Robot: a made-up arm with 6 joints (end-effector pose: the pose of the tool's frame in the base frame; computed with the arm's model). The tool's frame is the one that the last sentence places. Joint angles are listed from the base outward.
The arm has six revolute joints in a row. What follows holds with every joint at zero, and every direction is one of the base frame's. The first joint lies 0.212 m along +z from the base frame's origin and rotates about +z. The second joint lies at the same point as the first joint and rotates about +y. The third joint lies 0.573 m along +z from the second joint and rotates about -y. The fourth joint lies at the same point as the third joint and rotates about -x. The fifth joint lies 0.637 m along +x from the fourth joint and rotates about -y. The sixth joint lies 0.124 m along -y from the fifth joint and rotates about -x. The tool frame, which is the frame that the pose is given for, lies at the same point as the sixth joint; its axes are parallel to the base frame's.
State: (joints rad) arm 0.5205 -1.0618 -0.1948 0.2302 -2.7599 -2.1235
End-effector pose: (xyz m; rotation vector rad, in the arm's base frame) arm -0.0352 -0.1593 0.9952 1.0580 1.0393 -1.6502
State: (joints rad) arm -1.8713 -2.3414 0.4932 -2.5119 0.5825 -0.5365
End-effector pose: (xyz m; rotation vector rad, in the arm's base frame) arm 0.3906 0.9220 0.0750 0.3927 -0.7950 1.5026
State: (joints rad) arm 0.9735 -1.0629 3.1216 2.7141 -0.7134 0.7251
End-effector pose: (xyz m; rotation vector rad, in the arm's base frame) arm -0.5304 -0.5791 -0.0855 1.4909 0.8588 -1.1337
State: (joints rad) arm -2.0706 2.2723 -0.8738 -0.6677 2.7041 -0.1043
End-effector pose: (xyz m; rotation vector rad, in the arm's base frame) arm 0.0099 0.2213 -0.0781 0.0911 0.8497 -2.1353
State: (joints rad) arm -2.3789 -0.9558 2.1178 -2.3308 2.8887 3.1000
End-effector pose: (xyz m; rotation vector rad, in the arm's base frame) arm 0.8524 0.6964 0.6755 0.1930 -1.1016 -2.3169
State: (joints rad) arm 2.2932 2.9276 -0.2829 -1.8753 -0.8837 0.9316
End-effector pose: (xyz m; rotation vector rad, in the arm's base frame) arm 0.3064 -0.4039 -0.1861 -1.4620 1.8195 -0.6879
